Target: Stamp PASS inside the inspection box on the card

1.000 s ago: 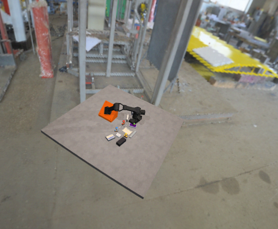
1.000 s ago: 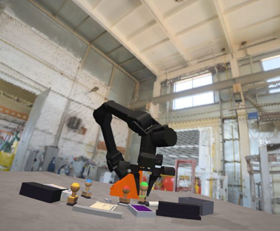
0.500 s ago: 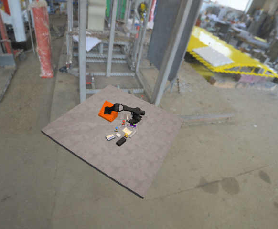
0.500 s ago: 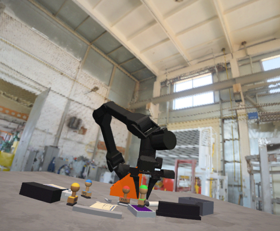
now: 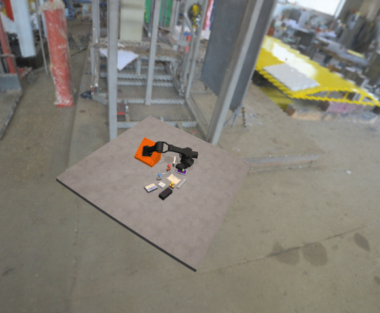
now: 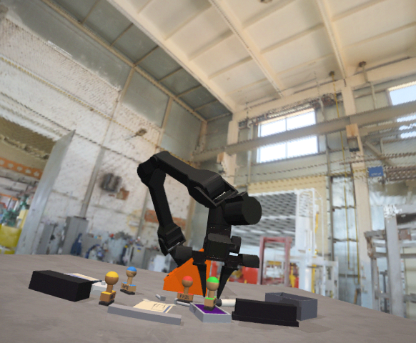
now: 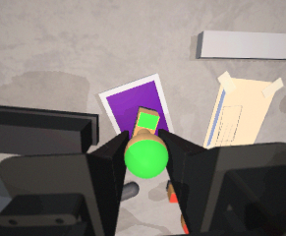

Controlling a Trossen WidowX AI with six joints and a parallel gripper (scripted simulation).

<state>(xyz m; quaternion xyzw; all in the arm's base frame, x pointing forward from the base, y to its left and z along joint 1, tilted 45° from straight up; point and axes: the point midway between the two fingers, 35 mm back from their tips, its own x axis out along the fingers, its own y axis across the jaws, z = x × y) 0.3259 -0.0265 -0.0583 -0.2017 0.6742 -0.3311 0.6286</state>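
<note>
My gripper tip is right at the green-knobbed stamp. Round my gripper tip: red-knobbed stamp 110 mm behind, 40 mm to the right, 20 mm below; purple ink pad 30 mm below; cream card 20 mm behind, 120 mm to the right, 40 mm below.
</note>
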